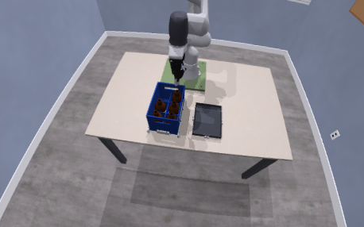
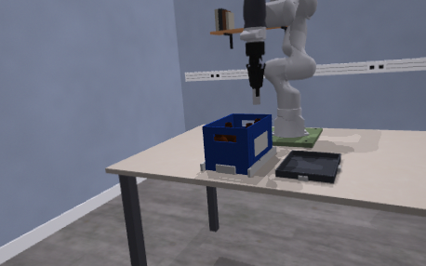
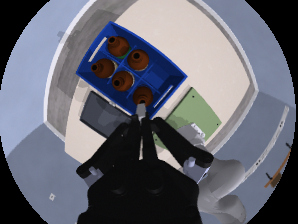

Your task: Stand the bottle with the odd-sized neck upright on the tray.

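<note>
Now: the bottle 17 cm below my hand. Also, from my hand: blue crate 17 cm below, 8 cm ahead, 6 cm to the right; then dark tray 25 cm below, 21 cm to the left, 12 cm ahead.
</note>
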